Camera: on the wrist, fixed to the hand. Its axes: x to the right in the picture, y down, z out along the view.
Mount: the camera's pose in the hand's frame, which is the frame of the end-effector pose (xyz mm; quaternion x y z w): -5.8 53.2 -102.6 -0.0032 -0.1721 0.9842 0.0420
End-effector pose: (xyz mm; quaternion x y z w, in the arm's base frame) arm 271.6 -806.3 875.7 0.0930 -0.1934 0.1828 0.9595
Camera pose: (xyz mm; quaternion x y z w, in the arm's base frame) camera 280.6 -733.8 785.9 0.1580 0.2653 -0.9353 0.1726
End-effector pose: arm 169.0 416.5 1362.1 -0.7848 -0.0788 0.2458 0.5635
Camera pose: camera 204.5 308.7 1339.8 0.0700 -0.6713 -0.6997 0.2343
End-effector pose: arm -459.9 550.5 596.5 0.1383 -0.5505 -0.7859 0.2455
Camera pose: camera -392.6 457.3 609.3 -0.6720 -0.1990 0.1830 0.6895
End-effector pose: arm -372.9 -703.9 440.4 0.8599 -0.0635 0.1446 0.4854
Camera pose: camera -410.9 -644.2 532.0 0.0030 0.9330 -0.3356 0.1301
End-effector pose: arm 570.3 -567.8 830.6 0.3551 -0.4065 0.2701 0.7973
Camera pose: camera 575.8 -456.0 801.4 0.3412 0.5046 -0.7336 0.3012
